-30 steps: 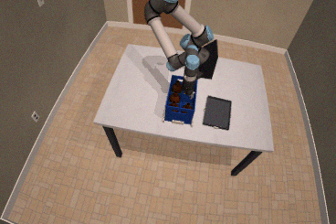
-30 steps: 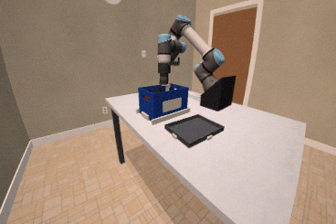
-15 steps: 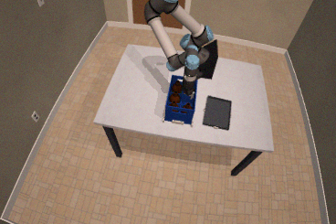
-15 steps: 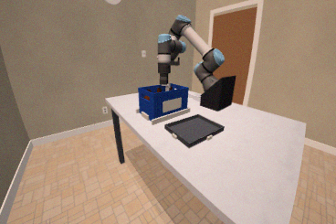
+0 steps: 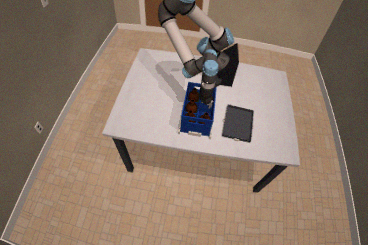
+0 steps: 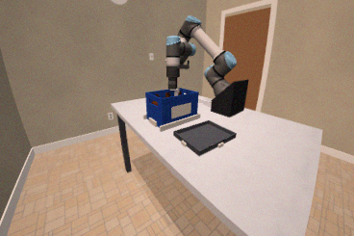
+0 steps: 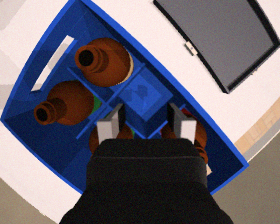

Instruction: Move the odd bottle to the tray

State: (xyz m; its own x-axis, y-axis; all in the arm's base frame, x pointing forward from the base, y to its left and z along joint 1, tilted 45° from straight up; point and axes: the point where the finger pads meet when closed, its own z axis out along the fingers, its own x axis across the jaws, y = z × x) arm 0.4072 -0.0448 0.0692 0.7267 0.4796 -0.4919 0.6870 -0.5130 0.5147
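Right now the blue crate is 80 mm below my hand and 40 mm to the right of it. Also, from my hand: dark tray: 230 mm to the left, 150 mm below, 10 mm ahead; then bottle: 90 mm to the right, 80 mm ahead, 70 mm below.
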